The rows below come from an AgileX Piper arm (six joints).
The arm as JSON. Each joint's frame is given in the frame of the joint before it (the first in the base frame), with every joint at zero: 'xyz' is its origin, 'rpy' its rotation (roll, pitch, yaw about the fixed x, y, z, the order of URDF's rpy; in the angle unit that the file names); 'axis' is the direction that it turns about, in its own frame. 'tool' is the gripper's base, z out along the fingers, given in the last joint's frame.
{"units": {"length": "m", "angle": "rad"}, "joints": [
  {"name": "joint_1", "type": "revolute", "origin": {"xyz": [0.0, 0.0, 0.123], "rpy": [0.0, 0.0, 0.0]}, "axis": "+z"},
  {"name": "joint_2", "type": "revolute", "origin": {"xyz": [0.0, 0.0, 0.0], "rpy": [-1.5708, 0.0, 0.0]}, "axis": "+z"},
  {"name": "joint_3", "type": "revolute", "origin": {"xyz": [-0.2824, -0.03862, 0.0], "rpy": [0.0, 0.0, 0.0]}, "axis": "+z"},
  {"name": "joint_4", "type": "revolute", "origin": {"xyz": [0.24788, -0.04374, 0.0], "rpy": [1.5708, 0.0, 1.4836]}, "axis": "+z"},
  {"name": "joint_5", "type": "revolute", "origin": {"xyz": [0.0, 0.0, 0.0], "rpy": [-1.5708, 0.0, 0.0]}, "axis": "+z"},
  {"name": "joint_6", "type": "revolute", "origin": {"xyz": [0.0, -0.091, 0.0], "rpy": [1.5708, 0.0, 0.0]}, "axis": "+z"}
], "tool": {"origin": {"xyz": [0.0, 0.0, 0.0], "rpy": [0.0, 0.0, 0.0]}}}
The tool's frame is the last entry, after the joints.
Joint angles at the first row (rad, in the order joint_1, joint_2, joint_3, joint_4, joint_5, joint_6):
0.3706, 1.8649, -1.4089, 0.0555, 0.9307, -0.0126
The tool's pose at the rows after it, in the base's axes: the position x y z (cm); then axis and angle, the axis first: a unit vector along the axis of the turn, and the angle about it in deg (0 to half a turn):
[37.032 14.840 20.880 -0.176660 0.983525 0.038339 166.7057]
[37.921 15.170 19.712 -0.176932 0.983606 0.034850 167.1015]
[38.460 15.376 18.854 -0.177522 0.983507 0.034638 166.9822]
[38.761 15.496 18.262 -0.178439 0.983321 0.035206 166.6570]
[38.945 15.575 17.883 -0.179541 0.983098 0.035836 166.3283]
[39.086 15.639 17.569 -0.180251 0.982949 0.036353 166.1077]
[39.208 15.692 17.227 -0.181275 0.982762 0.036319 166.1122]
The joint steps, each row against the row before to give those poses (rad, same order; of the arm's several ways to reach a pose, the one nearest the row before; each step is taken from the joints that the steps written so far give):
0.0039, 0.0716, -0.0471, -0.0192, 0.0044, 0.0136
0.0008, 0.0476, -0.0279, -0.0066, -0.0115, 0.0032
0.0000, 0.0293, -0.0118, -0.0004, -0.0195, -0.0015
0.0000, 0.0167, -0.0023, 0.0008, -0.0201, -0.0027
0.0000, 0.0100, -0.0003, 0.0008, -0.0157, -0.0030
0.0001, 0.0083, -0.0002, 0.0009, -0.0119, -0.0021
0.0001, 0.0091, -0.0008, 0.0004, -0.0081, -0.0025

